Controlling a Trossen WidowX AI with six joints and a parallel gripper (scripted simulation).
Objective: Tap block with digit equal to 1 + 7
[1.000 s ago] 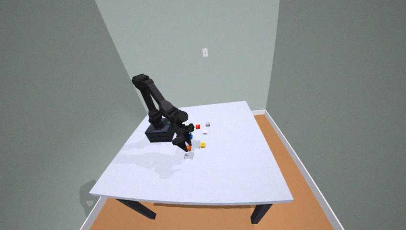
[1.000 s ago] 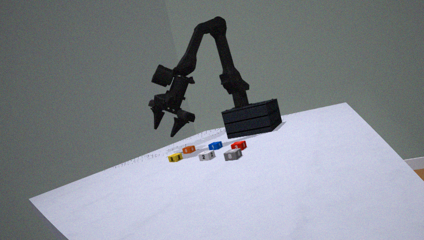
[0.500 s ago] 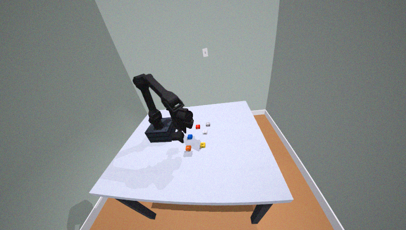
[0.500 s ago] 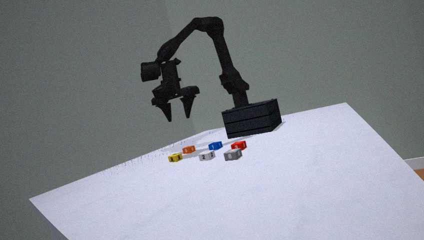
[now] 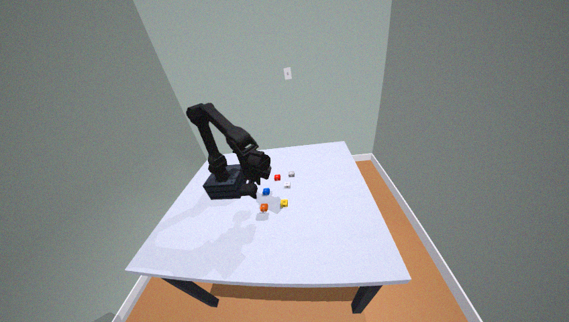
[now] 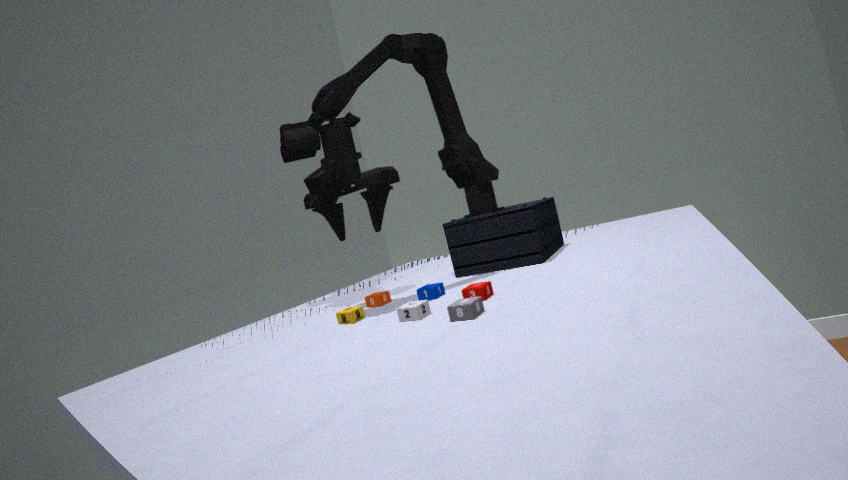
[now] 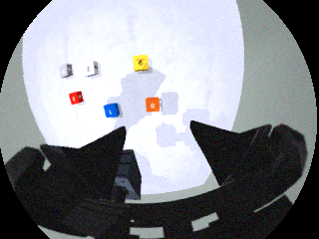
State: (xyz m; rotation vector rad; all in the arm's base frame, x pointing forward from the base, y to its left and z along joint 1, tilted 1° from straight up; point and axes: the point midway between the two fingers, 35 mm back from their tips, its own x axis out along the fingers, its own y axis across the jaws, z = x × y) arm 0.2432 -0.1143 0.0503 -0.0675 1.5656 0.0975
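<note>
Now: gripper tip 25 cm to the right of the grey block, 11 cm above it and 10 cm short of it. Round my gripper tip: blue block: 11 cm to the left, 11 cm below, 2 cm behind; then orange block: 11 cm below; then yellow block: 11 cm below, 10 cm ahead, 3 cm to the left.
</note>
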